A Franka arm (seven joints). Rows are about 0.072 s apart.
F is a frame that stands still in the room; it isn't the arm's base.
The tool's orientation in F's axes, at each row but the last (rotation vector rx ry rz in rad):
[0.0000, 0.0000, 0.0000]
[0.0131, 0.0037, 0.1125]
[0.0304, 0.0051, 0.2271]
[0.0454, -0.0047, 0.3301]
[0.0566, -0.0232, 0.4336]
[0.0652, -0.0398, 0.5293]
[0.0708, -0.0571, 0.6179]
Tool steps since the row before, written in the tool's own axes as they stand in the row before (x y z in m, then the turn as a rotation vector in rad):
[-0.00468, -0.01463, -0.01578, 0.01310, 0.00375, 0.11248]
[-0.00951, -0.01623, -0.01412, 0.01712, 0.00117, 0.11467]
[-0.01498, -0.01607, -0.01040, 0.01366, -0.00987, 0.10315]
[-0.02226, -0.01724, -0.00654, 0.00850, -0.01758, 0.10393]
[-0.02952, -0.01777, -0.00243, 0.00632, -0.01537, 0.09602]
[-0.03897, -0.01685, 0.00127, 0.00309, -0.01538, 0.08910]
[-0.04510, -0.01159, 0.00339, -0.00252, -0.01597, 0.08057]
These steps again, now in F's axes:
[-0.00468, -0.01463, -0.01578, 0.01310, 0.00375, 0.11248]
[-0.00769, -0.01701, -0.01431, 0.01739, 0.00161, 0.11462]
[-0.01107, -0.01872, -0.01086, 0.01641, -0.00958, 0.10278]
[-0.01549, -0.02321, -0.00756, 0.01403, -0.01857, 0.10316]
[-0.01928, -0.02833, -0.00433, 0.01120, -0.01701, 0.09530]
[-0.02512, -0.03421, -0.00174, 0.00856, -0.01814, 0.08822]
[-0.03008, -0.03571, -0.00056, 0.00462, -0.02115, 0.07927]

